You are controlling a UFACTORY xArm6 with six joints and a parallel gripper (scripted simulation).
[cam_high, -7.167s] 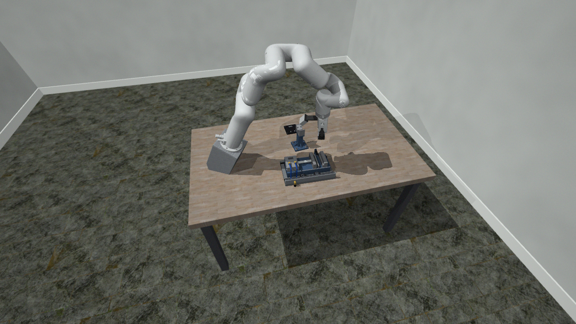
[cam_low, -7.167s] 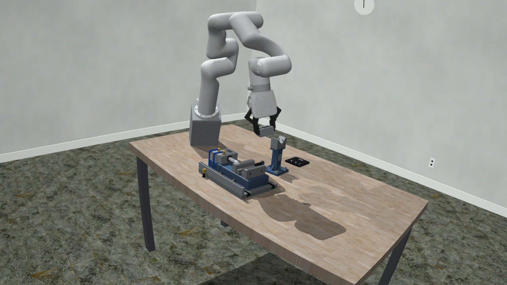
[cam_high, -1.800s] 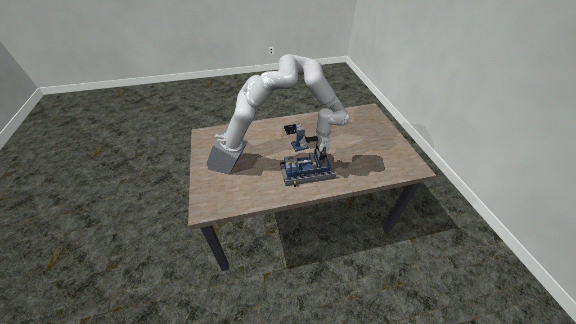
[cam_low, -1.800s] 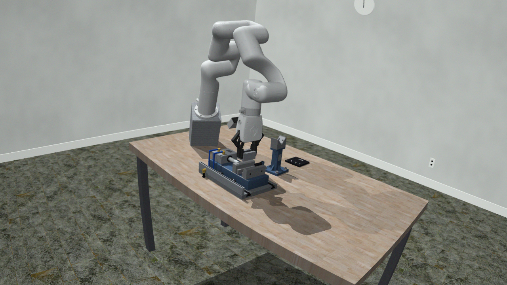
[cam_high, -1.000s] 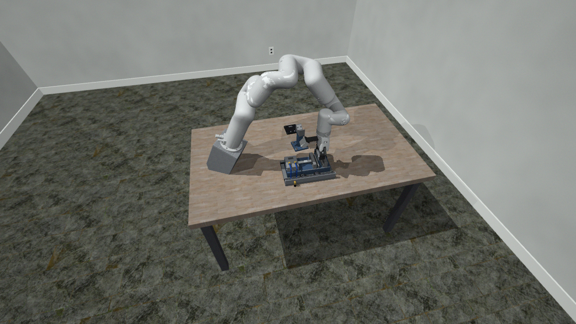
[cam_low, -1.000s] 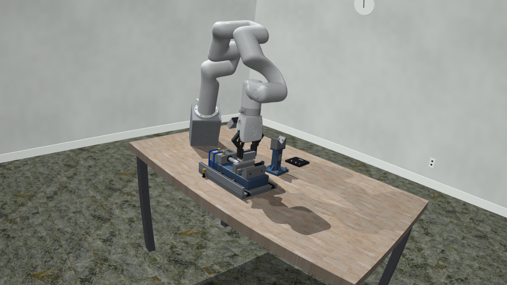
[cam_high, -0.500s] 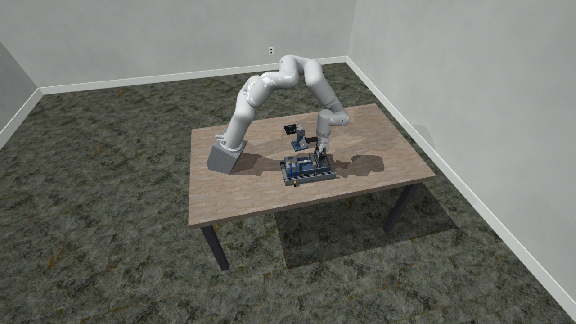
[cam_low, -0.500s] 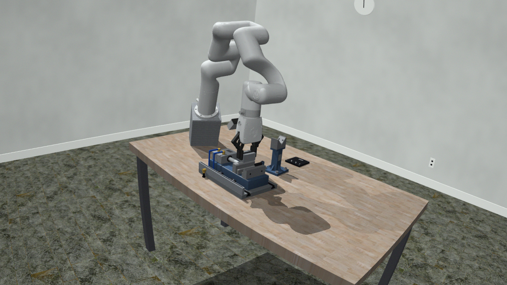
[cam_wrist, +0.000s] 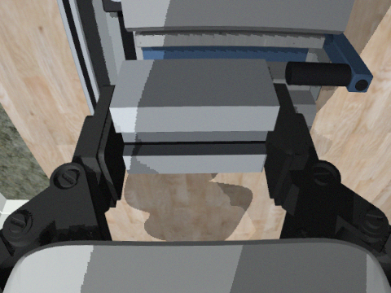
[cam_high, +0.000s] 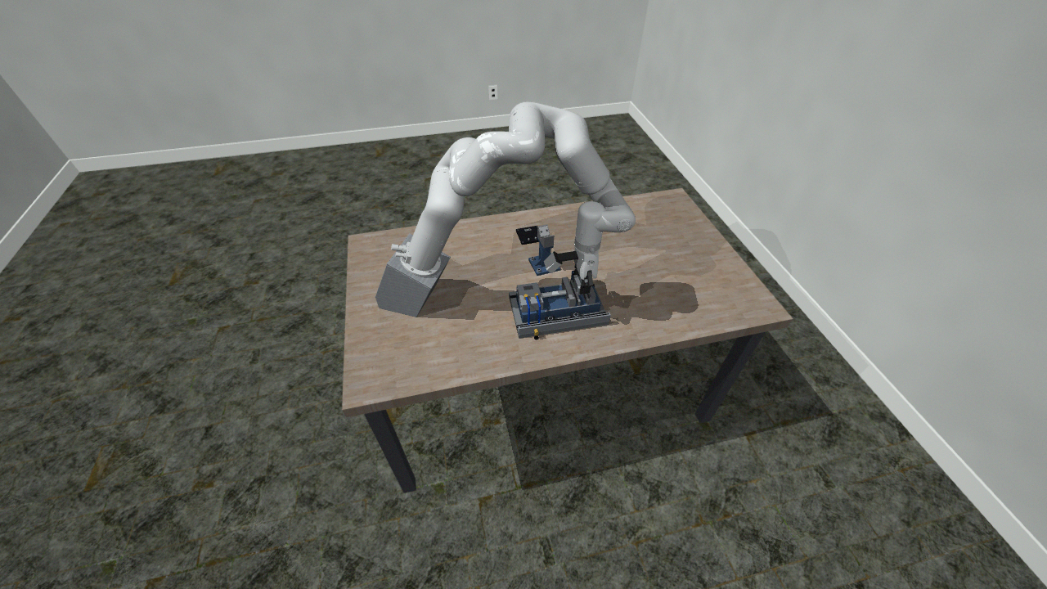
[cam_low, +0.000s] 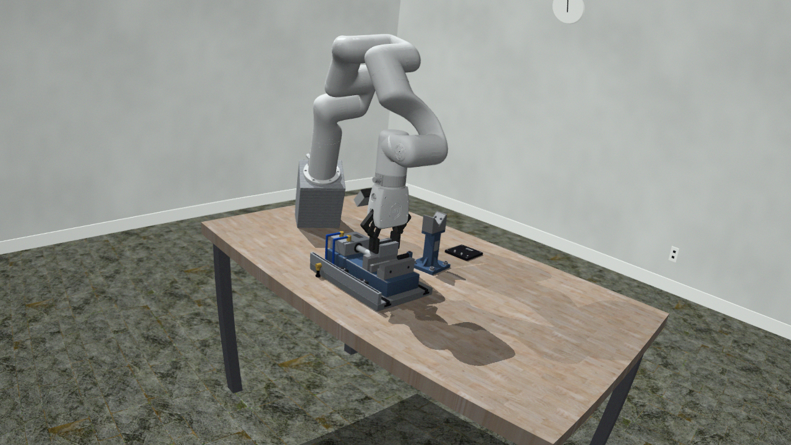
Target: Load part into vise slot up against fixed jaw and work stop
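My hand is 30 mm short of the fixed jaw, 20 mm to the right of it and 60 mm above it. The rest, counted from my hand: dark work stop rod: 70 mm to the left, 50 mm below; grey block: right at my hand; moving jaw: 30 mm behind, 20 mm to the left, 60 mm below.
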